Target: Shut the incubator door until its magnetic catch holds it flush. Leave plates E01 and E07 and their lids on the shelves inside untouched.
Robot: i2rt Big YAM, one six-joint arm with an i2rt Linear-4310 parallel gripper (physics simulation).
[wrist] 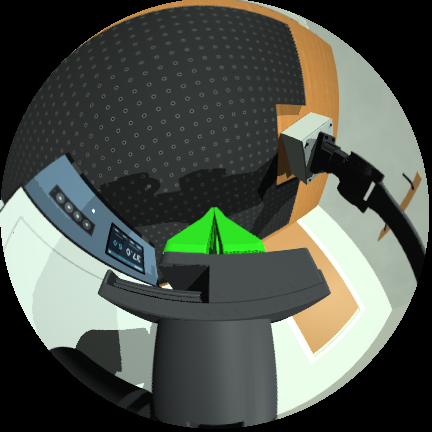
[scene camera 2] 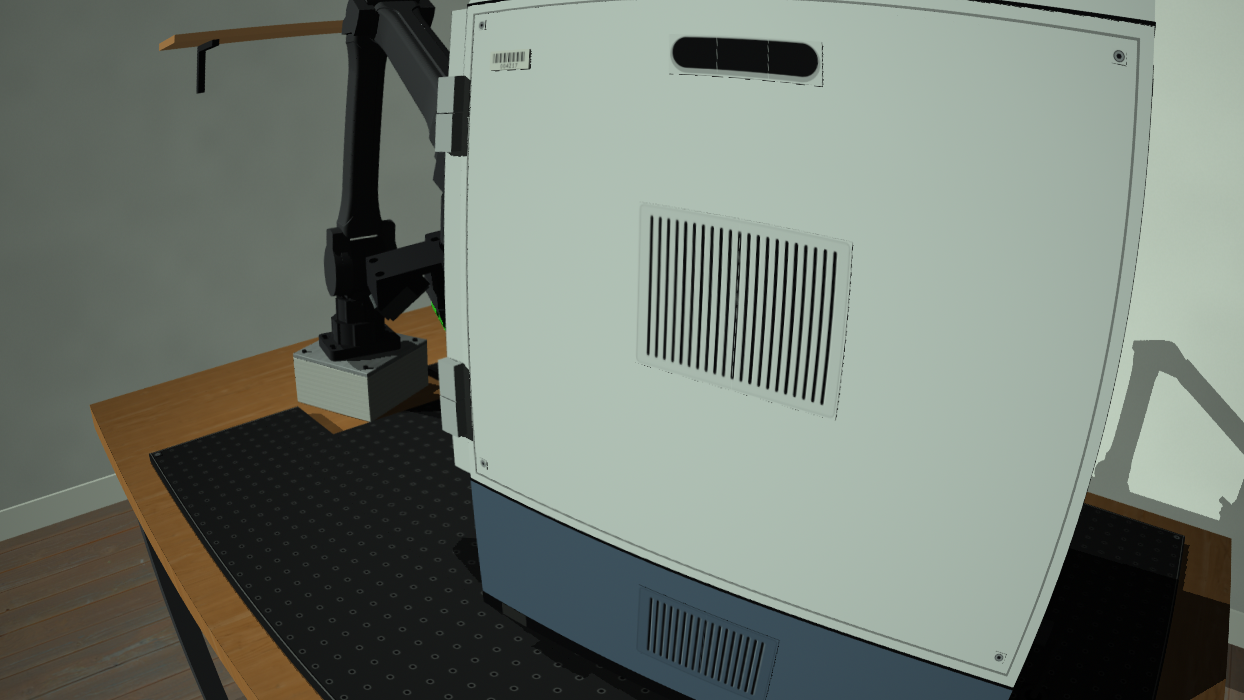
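Pixels of known places: gripper, fingertip midpoint: [wrist: 213, 212]; arm's base, origin of the base link: [wrist: 320, 152] [scene camera 2: 358, 346].
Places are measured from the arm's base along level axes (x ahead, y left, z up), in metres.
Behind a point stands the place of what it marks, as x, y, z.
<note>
The incubator [scene camera 2: 556, 261] @[0.673, -0.054, 0.265] stands with its side panel facing scene camera 2. Its door [scene camera 2: 458, 287] @[0.576, -0.081, 0.230] [wrist: 55, 280] @[0.533, 0.005, 0.134] shows edge-on as a narrow pale strip along the cabinet's front, beside two hinges; in the wrist view its white face is at lower left. It lies close along the front; whether it is fully flush cannot be told. My gripper [wrist: 213, 212] @[0.354, 0.026, 0.085] is shut and empty, its green fingertips together, in front of the incubator, right of its display in the wrist view. In scene camera 2 the cabinet hides most of it. Plates E01, E07 and their lids do not show.
The blue base [scene camera 2: 556, 557] @[0.669, -0.055, 0.035] [wrist: 100, 212] @[0.541, 0.051, -0.024] carries a display [wrist: 126, 248] @[0.518, 0.129, 0.010] and several buttons. A black perforated board [scene camera 2: 321, 522] @[0.368, -0.183, -0.063] [wrist: 175, 100] @[0.358, -0.093, -0.064] lies on the wooden table [scene camera 2: 173, 400] @[-0.145, -0.333, -0.077] [wrist: 320, 75] @[-0.086, -0.274, -0.077]. The arm's pale base block [scene camera 2: 332, 389] @[0.047, -0.064, -0.040] [wrist: 296, 145] @[0.098, -0.005, -0.025] stands beyond the board. A wall shelf [scene camera 2: 269, 33] is behind.
</note>
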